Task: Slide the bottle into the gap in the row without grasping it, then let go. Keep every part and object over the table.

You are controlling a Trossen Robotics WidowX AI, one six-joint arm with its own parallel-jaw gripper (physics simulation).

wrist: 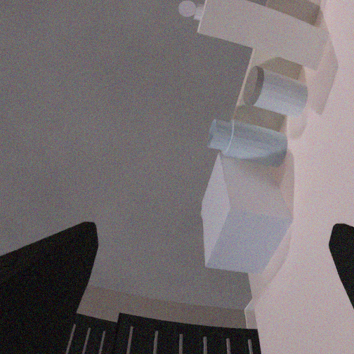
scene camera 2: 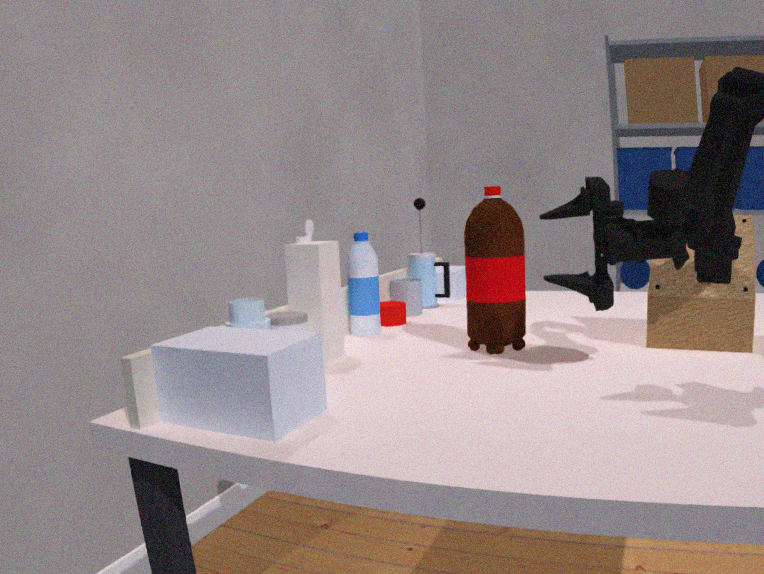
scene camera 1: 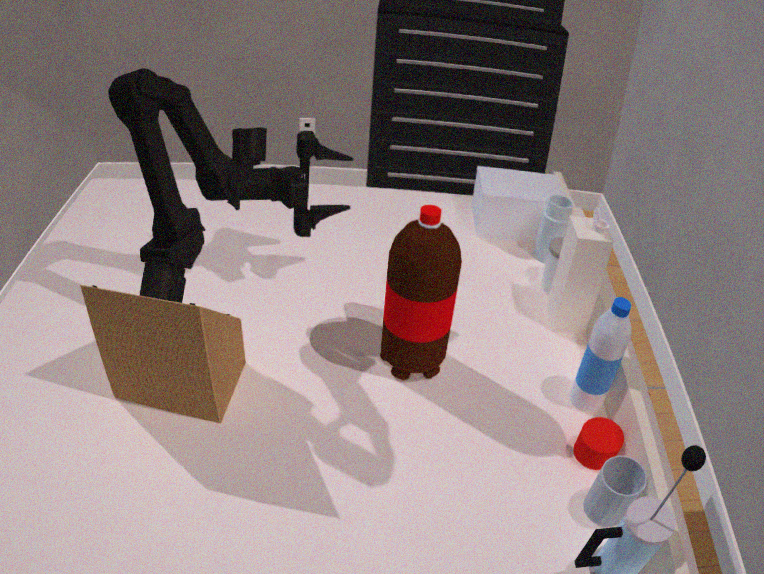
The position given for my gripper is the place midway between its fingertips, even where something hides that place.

In view: my gripper [scene camera 2: 542, 248], a white carton [scene camera 1: 587, 245], a pale box [scene camera 2: 263, 384], a blue-capped bottle [scene camera 1: 611, 334], a brown bottle [scene camera 1: 424, 262], a grey cup [scene camera 1: 621, 480] and a red cylinder [scene camera 1: 600, 438].
The white carton is seen too in scene camera 2 [scene camera 2: 312, 267]. The pale box shows as well in the wrist view [wrist: 244, 217] and in scene camera 1 [scene camera 1: 507, 204]. The blue-capped bottle is seen too in scene camera 2 [scene camera 2: 362, 264]. The wrist view misses the blue-capped bottle: it is out of frame. The wrist view misses the brown bottle: it is out of frame.
